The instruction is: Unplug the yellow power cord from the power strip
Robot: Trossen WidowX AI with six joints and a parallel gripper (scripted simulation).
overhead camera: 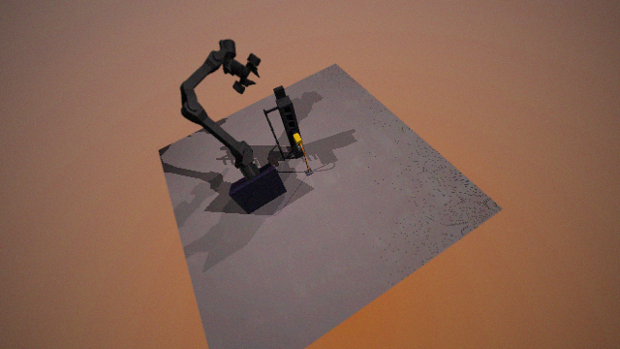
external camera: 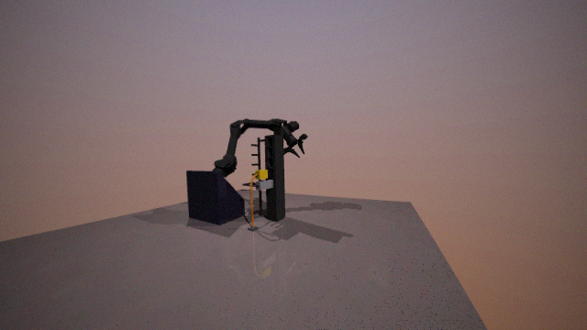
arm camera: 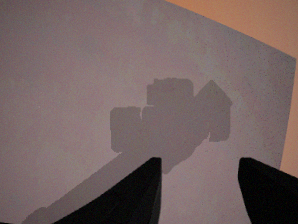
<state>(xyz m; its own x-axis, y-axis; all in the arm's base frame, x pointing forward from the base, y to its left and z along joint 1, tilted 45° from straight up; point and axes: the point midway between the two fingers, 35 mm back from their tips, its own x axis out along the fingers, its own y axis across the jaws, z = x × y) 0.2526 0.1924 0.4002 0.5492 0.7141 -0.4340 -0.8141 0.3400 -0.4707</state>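
My gripper tip is 20 mm past the yellow plug, 380 mm to the left of it and 70 mm above it.
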